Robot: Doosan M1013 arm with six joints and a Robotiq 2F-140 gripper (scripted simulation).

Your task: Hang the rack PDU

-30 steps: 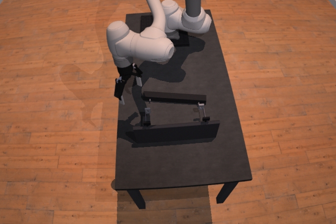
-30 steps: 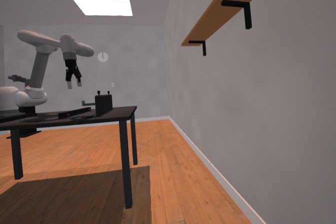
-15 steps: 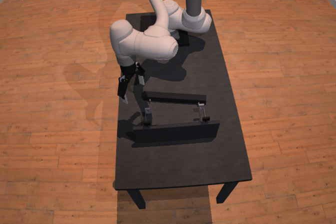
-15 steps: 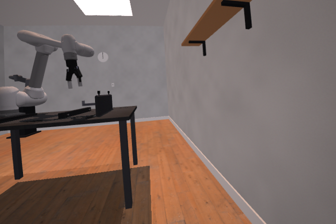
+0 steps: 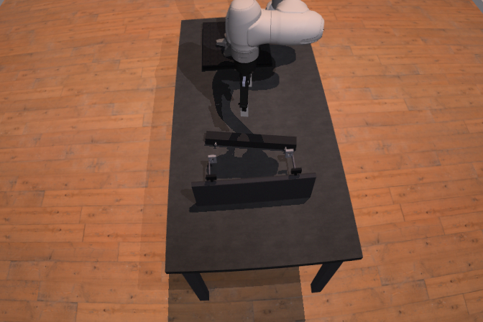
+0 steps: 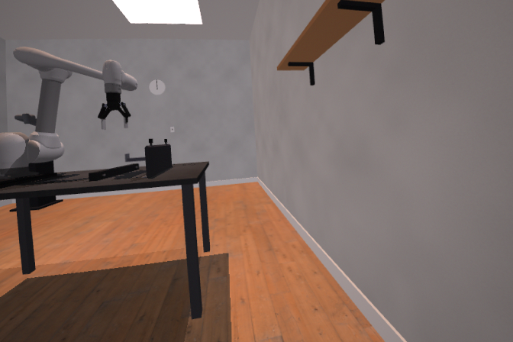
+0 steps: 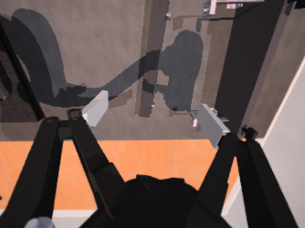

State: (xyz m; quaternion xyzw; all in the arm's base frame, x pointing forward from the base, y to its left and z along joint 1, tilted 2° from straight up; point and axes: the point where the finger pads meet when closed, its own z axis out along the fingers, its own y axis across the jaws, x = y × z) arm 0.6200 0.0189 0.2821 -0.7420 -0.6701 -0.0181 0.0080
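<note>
Now: the rack PDU 280 mm below my hand, 10 mm to the left of it and 10 mm ahead of it. The rest, counted from my hand: black panel: 260 mm ahead, 220 mm below, 20 mm to the left.
</note>
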